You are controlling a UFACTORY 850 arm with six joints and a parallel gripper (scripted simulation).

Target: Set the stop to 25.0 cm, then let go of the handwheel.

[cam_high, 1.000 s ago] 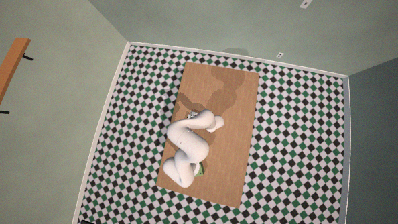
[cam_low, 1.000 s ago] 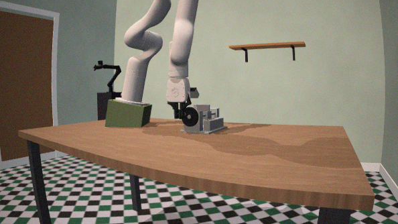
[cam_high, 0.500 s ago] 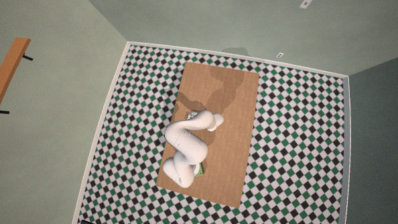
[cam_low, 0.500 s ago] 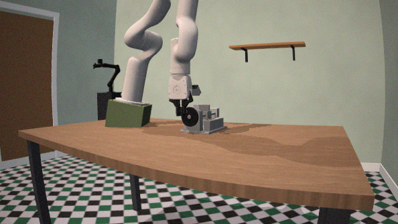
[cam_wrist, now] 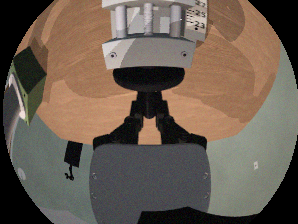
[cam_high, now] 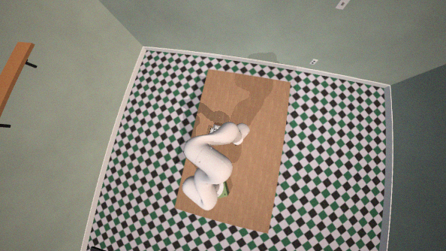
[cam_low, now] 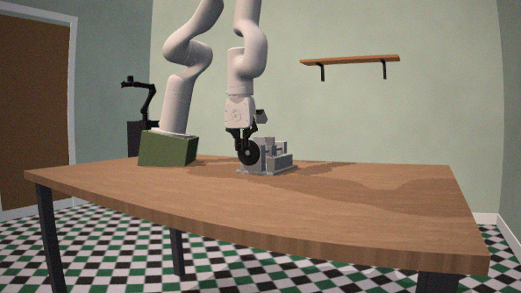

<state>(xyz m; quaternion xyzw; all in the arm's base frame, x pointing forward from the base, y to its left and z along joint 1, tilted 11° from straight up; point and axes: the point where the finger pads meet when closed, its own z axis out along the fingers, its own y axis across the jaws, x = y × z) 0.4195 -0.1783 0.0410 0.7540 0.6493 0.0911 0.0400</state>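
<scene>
Now: hand 20 mm to the right of the handwheel and 10 mm above it.
</scene>
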